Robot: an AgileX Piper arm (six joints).
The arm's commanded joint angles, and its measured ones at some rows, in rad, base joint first. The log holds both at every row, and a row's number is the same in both.
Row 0, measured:
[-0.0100, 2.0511, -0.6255, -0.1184, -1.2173, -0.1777]
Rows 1 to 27, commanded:
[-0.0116, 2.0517, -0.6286, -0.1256, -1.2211, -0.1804]
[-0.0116, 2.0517, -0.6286, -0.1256, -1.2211, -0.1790]
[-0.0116, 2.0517, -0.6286, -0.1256, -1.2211, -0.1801]
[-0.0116, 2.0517, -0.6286, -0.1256, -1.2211, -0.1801]
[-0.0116, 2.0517, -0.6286, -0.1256, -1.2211, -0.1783]
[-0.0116, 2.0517, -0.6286, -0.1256, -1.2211, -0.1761]
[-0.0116, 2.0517, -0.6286, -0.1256, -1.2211, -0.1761]
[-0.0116, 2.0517, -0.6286, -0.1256, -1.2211, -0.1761]
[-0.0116, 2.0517, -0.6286, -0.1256, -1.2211, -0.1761]
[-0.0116, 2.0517, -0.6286, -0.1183, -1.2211, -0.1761]
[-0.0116, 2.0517, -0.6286, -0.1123, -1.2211, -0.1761]
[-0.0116, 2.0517, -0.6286, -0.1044, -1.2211, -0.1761]
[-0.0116, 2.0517, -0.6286, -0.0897, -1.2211, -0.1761]
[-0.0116, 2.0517, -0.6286, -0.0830, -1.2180, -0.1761]
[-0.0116, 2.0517, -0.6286, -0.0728, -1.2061, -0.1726]
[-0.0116, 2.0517, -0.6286, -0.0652, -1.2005, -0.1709]
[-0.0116, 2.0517, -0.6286, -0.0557, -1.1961, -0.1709]
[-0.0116, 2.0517, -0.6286, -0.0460, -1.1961, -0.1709]
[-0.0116, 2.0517, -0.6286, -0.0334, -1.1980, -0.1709]
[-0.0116, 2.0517, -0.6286, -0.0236, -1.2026, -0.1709]
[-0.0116, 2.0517, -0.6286, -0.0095, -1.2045, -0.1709]
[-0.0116, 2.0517, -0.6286, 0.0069, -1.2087, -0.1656]
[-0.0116, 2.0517, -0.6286, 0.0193, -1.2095, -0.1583]
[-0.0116, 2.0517, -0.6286, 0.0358, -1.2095, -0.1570]
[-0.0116, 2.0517, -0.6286, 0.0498, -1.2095, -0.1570]
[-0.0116, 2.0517, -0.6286, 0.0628, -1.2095, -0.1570]
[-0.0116, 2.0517, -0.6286, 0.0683, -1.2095, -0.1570]
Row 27, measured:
[-0.0100, 2.0511, -0.6293, 0.0117, -1.2155, -0.1666]
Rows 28 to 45, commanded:
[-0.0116, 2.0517, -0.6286, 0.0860, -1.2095, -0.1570]
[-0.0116, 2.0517, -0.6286, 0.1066, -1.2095, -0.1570]
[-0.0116, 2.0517, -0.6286, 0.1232, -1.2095, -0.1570]
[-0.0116, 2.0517, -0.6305, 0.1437, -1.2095, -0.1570]
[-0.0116, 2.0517, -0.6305, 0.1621, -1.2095, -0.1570]
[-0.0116, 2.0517, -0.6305, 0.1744, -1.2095, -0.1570]
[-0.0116, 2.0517, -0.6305, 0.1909, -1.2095, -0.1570]
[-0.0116, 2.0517, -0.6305, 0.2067, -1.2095, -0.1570]
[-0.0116, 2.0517, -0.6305, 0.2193, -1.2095, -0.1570]
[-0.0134, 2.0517, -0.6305, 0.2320, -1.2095, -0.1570]
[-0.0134, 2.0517, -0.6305, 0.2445, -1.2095, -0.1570]
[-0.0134, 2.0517, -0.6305, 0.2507, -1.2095, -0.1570]
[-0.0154, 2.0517, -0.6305, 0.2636, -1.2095, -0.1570]
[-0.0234, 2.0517, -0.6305, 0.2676, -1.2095, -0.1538]
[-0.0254, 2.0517, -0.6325, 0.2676, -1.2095, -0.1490]
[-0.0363, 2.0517, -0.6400, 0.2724, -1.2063, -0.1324]
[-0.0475, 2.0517, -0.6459, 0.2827, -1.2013, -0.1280]
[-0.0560, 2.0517, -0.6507, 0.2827, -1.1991, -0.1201]
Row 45, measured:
[-0.0219, 2.0511, -0.6330, 0.2449, -1.2224, -0.1526]
